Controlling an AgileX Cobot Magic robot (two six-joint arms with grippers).
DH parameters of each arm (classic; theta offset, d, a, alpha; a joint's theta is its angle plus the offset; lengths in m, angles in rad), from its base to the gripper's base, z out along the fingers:
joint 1: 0 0.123 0 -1.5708
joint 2: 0.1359 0 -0.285 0
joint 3: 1.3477 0 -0.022 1.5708
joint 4: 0 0.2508 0 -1.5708
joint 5: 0 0 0.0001 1.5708
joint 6: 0 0.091 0 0
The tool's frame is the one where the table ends.
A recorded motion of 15 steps. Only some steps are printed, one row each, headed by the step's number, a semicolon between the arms.
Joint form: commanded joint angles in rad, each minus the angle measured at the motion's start. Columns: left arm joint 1, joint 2, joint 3, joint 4, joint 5, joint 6; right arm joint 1, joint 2, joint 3, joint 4, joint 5, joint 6.
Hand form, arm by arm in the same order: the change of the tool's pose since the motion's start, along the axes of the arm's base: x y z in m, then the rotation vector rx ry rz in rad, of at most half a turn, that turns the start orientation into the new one. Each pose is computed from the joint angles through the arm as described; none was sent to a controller.
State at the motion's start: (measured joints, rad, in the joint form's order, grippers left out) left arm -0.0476 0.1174 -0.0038 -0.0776 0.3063 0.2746; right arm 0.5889 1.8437 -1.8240 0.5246 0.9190 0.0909
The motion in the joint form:
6: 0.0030 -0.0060 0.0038 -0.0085 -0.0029 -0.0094; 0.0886 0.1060 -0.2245 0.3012 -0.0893 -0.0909
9: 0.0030 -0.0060 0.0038 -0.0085 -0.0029 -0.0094; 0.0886 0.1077 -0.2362 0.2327 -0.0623 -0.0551
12: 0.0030 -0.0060 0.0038 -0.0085 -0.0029 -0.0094; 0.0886 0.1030 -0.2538 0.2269 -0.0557 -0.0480
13: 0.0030 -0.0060 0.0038 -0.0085 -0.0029 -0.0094; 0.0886 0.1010 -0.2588 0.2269 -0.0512 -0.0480
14: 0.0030 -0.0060 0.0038 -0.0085 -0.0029 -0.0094; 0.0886 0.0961 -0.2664 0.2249 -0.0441 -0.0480
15: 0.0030 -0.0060 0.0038 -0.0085 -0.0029 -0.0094; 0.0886 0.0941 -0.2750 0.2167 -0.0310 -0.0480
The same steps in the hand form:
6: -0.0003 0.0000 -0.0006 -0.0176 -0.0041 0.0065; -0.0094 0.0573 0.0411 0.3316 -0.0439 0.1172
9: -0.0003 0.0000 -0.0006 -0.0176 -0.0041 0.0065; -0.0087 0.0551 0.0392 0.2793 -0.0478 0.1111
12: -0.0003 0.0000 -0.0006 -0.0176 -0.0041 0.0065; -0.0105 0.0537 0.0461 0.2863 -0.0596 0.1129
13: -0.0003 0.0000 -0.0006 -0.0176 -0.0041 0.0065; -0.0114 0.0532 0.0483 0.2880 -0.0626 0.1163
14: -0.0003 0.0000 -0.0006 -0.0176 -0.0041 0.0065; -0.0132 0.0520 0.0523 0.2900 -0.0697 0.1215
15: -0.0003 0.0000 -0.0006 -0.0176 -0.0041 0.0065; -0.0146 0.0510 0.0547 0.2825 -0.0753 0.1294

